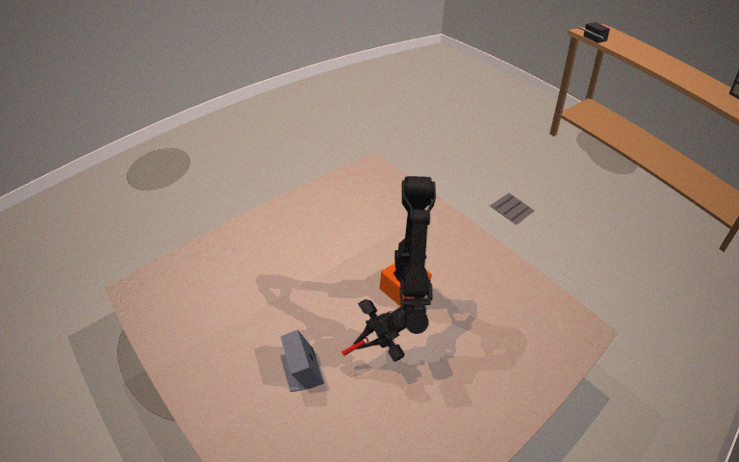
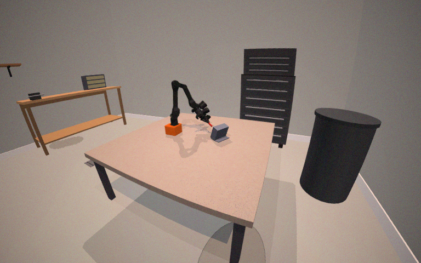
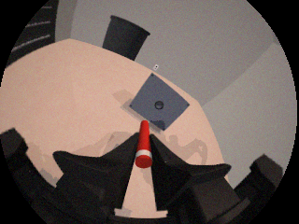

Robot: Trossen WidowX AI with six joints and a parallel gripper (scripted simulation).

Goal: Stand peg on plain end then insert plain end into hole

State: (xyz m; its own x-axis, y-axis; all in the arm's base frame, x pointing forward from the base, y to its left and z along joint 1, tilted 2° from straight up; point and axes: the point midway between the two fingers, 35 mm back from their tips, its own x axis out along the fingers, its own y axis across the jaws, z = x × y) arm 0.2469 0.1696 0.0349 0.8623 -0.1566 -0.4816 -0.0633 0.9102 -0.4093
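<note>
My gripper tip is 140 mm short of the sloped panel, 50 mm to the left of it and 40 mm above it. Also, from my gripper tip: peg 10 mm behind, 10 mm above.
</note>
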